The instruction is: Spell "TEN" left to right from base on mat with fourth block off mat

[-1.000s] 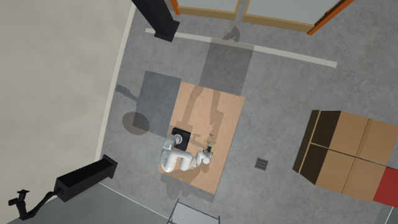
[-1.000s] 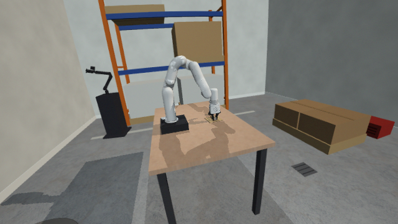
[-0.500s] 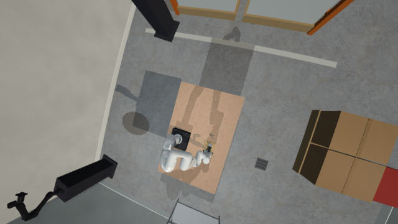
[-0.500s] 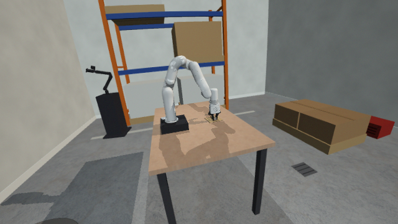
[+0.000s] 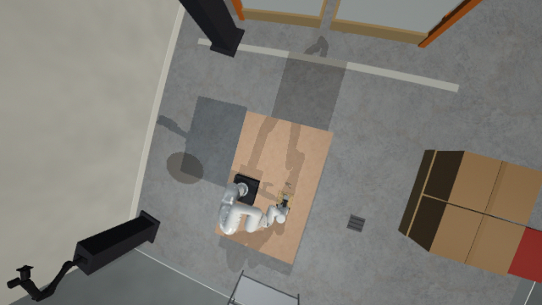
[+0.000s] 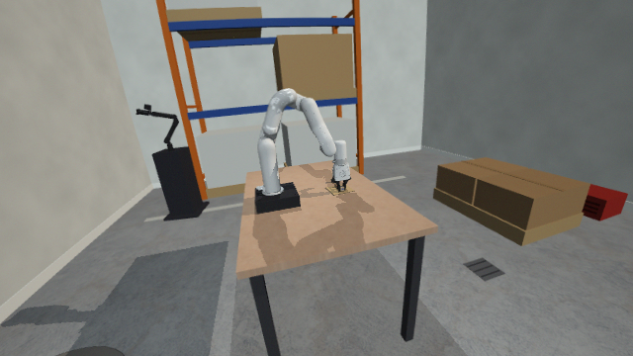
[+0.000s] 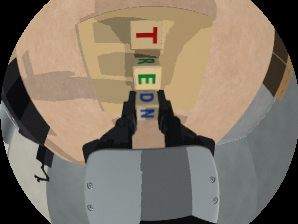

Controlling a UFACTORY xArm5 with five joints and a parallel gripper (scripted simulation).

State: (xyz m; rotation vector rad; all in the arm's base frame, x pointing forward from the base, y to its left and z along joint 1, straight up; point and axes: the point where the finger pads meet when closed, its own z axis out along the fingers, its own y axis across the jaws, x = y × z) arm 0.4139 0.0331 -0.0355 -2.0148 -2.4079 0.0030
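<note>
Right now the tan mat is 40 mm to the left of my hand, 30 mm below it and 10 mm behind it.
</note>
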